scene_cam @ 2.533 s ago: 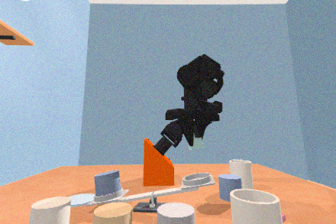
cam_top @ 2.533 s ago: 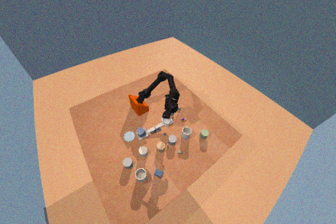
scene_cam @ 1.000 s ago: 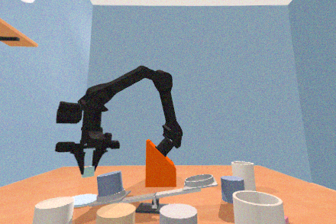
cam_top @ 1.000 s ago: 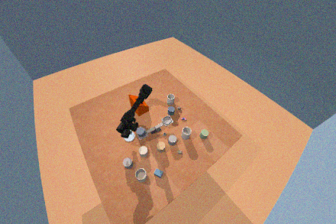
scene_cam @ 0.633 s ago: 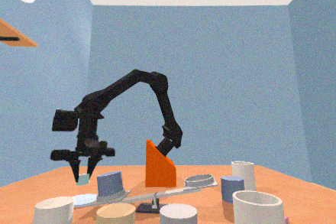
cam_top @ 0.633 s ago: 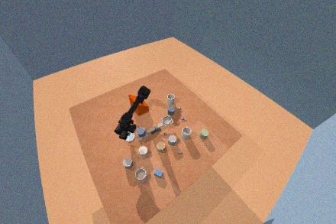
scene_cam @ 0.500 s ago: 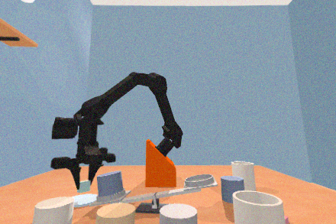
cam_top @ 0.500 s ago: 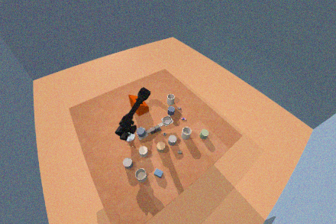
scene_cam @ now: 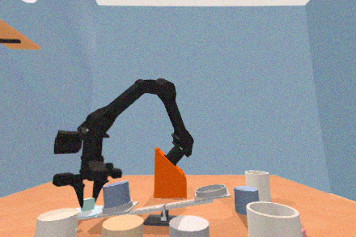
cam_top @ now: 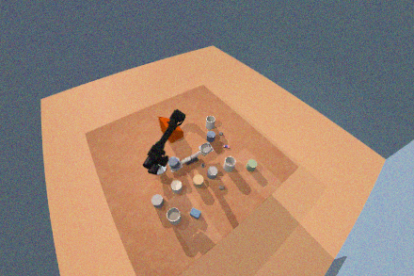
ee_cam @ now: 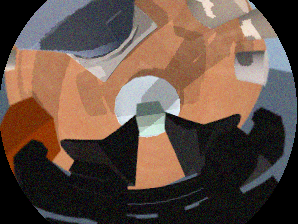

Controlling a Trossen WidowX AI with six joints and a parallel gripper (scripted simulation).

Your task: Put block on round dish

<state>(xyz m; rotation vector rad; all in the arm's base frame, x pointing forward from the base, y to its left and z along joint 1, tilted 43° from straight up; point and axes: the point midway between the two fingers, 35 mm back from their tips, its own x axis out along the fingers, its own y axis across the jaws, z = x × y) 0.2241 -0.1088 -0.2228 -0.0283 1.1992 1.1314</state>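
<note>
The pale green block is 10 mm above my gripper tip. The rest, counted from my gripper tip: pink-blue block: 110 mm ahead, 540 mm to the left, 10 mm below; round pale blue dish: 10 mm below; blue block: 420 mm ahead, 60 mm to the left.
</note>
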